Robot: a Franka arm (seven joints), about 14 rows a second.
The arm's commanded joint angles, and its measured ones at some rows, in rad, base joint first. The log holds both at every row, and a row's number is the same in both.
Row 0, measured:
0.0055, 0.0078, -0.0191, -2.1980, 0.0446, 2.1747, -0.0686
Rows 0 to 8, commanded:
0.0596, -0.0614, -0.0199, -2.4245, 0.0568, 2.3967, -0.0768
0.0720, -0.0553, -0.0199, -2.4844, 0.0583, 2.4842, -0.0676
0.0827, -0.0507, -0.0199, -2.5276, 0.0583, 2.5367, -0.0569
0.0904, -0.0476, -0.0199, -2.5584, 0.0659, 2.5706, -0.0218
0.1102, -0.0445, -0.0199, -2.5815, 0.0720, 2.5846, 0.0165
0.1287, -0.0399, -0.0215, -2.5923, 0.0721, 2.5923, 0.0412
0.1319, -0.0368, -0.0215, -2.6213, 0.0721, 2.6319, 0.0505
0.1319, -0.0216, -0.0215, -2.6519, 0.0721, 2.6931, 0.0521
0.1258, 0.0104, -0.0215, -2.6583, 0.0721, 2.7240, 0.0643
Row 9, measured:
0.1210, -0.0122, -0.0168, -2.6128, 0.0562, 2.6502, 0.0384
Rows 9 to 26, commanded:
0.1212, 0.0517, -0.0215, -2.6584, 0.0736, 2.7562, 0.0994
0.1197, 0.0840, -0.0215, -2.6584, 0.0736, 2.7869, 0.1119
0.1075, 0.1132, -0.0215, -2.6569, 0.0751, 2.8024, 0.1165
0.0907, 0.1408, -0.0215, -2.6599, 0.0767, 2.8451, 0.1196
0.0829, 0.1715, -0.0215, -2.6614, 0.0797, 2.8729, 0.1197
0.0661, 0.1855, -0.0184, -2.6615, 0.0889, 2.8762, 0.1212
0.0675, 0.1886, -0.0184, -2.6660, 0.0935, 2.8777, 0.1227
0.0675, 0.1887, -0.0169, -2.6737, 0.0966, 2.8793, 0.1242
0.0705, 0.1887, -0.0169, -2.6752, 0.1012, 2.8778, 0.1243
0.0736, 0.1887, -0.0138, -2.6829, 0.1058, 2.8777, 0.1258
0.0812, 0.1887, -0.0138, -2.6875, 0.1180, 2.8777, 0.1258
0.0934, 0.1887, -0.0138, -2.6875, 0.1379, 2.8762, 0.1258
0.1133, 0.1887, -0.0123, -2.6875, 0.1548, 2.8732, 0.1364
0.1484, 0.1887, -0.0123, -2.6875, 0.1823, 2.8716, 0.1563
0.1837, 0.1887, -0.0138, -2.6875, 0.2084, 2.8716, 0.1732
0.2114, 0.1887, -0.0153, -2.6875, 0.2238, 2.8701, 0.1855
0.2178, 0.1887, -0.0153, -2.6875, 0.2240, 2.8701, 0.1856
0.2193, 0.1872, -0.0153, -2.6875, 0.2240, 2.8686, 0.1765
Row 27, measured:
0.2020, 0.2055, -0.0140, -2.6658, 0.1944, 2.8657, 0.1728
